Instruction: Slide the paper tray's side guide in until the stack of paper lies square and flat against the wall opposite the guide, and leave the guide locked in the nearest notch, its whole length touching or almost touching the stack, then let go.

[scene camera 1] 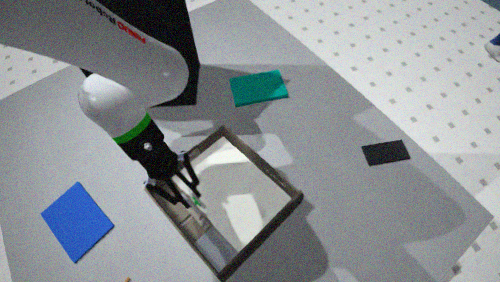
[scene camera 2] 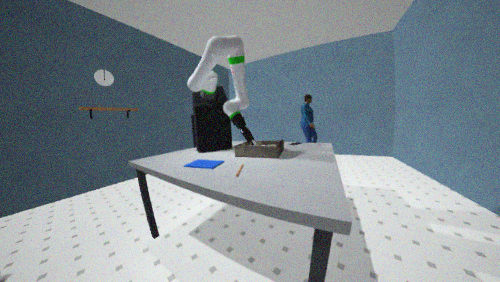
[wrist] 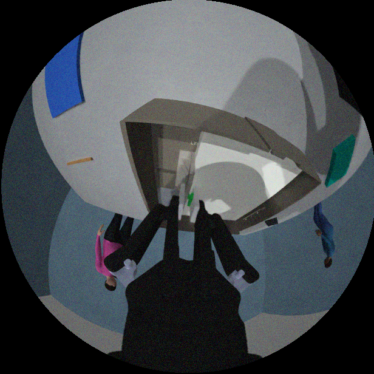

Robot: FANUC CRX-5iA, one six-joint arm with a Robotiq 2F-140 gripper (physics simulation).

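Seen in the pictures: gripper, between the fingertips: (scene camera 1: 200, 208); arm's base, origin of its link: (scene camera 2: 208, 95).
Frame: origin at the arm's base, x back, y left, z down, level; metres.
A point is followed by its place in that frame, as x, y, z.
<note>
The brown paper tray (scene camera 1: 261, 234) {-0.707, -0.104, 0.458} (scene camera 2: 260, 150) {-0.586, -0.248, 0.499} (wrist: 175, 111) stands on the table. The pale paper stack (scene camera 1: 225, 175) {-0.505, -0.049, 0.509} (wrist: 230, 172) looks flat and appears to reach the wall opposite the guide; small gaps cannot be judged. The side guide (wrist: 194, 162) runs along the stack's other edge, close to it. Its contact along the full length and its notch are unclear. A small green part (scene camera 1: 198, 201) (wrist: 190, 199) shows at the fingertips. My gripper (scene camera 1: 193, 200) (scene camera 2: 251, 143) {-0.533, -0.170, 0.500} (wrist: 187, 191) reaches down into the tray with its fingers narrowly apart around the green part, gripping nothing.
A blue flat square (scene camera 1: 77, 221) {-0.285, -0.468, 0.544} (scene camera 2: 204, 164) {-0.295, -0.494, 0.544} (wrist: 65, 77) and an orange stick (scene camera 2: 240, 170) {-0.553, -0.527, 0.550} (wrist: 80, 161) lie outside the tray. A teal block (scene camera 1: 259, 88) {-0.327, 0.281, 0.534} (wrist: 340, 160) and a thin black slab (scene camera 1: 386, 152) {-0.814, 0.390, 0.544} (wrist: 271, 221) lie beyond it. A black block (scene camera 2: 214, 122) {-0.092, -0.050, 0.278} stands by the arm.
</note>
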